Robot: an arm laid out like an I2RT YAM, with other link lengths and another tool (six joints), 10 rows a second.
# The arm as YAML. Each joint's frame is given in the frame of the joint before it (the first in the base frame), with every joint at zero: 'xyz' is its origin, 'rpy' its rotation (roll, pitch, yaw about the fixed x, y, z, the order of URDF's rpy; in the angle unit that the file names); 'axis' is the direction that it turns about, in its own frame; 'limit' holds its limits. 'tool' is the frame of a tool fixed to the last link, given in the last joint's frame.
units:
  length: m
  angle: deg
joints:
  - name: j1
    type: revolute
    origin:
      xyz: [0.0, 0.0, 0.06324]
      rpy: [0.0, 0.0, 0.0]
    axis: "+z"
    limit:
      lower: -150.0
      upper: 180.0
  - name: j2
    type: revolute
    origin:
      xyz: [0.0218, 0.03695, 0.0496]
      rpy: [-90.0, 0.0, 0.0]
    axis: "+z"
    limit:
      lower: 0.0
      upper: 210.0
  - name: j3
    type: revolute
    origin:
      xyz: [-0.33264, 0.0, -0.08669]
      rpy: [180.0, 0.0, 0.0]
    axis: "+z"
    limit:
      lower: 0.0
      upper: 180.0
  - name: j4
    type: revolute
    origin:
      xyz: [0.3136, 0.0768, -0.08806]
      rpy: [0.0, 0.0, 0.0]
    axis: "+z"
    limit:
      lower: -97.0
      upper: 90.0
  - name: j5
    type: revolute
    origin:
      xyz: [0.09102, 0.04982, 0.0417]
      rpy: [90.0, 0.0, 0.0]
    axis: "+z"
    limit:
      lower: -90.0
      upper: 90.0
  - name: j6
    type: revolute
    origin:
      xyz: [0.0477, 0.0, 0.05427]
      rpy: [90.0, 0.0, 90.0]
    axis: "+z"
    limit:
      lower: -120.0
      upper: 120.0
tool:
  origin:
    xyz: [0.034, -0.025, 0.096]
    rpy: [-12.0, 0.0, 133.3]
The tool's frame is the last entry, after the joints.
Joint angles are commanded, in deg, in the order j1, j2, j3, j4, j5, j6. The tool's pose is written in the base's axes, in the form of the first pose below.
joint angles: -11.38, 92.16, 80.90, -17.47, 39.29, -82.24
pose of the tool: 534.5, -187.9, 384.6, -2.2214, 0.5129, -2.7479
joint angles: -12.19, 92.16, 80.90, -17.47, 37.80, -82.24
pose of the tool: 534.2, -192.6, 383.7, -2.2332, 0.5200, -2.7451
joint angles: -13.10, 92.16, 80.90, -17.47, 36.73, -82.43
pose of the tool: 532.8, -199.0, 382.9, -2.2408, 0.5222, -2.7471
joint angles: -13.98, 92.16, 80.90, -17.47, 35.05, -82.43
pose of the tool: 532.2, -203.9, 382.0, -2.2540, 0.5306, -2.7434
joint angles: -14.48, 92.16, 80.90, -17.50, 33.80, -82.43
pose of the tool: 532.3, -206.1, 381.2, -2.2641, 0.5365, -2.7381
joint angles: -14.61, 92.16, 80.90, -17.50, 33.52, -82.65
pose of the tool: 532.3, -206.6, 380.9, -2.2652, 0.5345, -2.7351
